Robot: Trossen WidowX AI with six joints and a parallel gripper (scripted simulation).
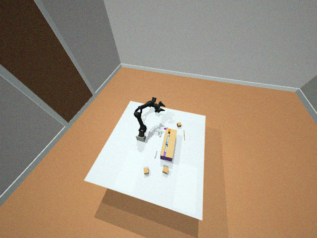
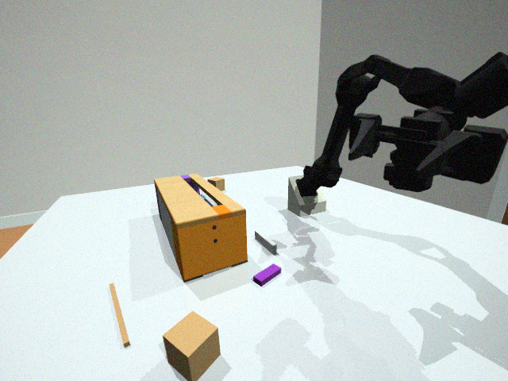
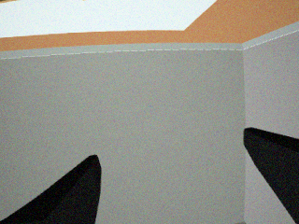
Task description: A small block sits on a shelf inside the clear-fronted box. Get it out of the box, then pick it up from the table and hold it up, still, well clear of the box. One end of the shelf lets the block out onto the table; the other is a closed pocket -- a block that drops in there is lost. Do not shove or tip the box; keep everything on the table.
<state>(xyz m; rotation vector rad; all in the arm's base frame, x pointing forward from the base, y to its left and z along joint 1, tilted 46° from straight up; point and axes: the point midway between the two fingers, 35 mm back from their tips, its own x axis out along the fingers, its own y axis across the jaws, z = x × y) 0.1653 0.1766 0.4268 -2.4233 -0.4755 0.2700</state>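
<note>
Right now the box is 16 cm ahead of my gripper tip, 40 cm to the right of it and 19 cm below it. The rest, counted from my gripper tip: thin wooden stick (36 cm ahead, 16 cm to the right, 25 cm below); then blue block (18 cm ahead, 41 cm to the right, 17 cm below); then tan cube (24 cm ahead, 3 cm to the right, 23 cm below).
</note>
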